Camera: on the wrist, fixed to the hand. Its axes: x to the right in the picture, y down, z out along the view.
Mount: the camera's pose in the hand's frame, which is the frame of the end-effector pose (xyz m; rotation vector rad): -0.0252 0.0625 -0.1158 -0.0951 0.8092 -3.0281
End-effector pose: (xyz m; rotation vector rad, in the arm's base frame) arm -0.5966 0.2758 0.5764 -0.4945 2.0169 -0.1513
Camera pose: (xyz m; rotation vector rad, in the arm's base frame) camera -0.7046 0.3309 0.6333 2.1625 0.1693 1.3819
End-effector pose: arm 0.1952 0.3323 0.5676 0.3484 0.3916 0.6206
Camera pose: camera 0.0934 0.3870 0.4997 -0.7873 1.0675 -2.2780
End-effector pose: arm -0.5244 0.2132 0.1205 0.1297 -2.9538 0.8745
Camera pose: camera -0.5017 0.3302 0.1817 2.0378 0.0880 -0.1091
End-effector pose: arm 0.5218 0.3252 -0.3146 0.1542 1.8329 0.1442
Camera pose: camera 0.4186 0.3800 -0.2491 2.3075 -0.6371 1.5647
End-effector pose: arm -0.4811 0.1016 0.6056 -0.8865 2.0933 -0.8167
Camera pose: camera -0.5806 0.1877 0.6309 1.7056 0.5451 0.9762
